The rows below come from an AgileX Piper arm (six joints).
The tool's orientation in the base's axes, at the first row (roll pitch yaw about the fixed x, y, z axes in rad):
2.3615, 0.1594, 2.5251
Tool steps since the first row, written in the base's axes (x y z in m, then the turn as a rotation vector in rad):
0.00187, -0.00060, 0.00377, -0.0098, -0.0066, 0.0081
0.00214, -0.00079, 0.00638, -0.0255, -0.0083, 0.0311
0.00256, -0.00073, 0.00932, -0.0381, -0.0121, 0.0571
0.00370, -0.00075, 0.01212, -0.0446, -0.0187, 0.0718
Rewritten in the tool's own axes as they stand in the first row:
-0.00245, 0.00283, -0.00202, 0.0028, -0.0018, -0.0139
-0.00319, 0.00461, -0.00381, 0.0109, 0.0081, -0.0388
-0.00396, 0.00682, -0.00564, 0.0147, 0.0197, -0.0652
-0.00533, 0.00912, -0.00704, 0.0139, 0.0235, -0.0821

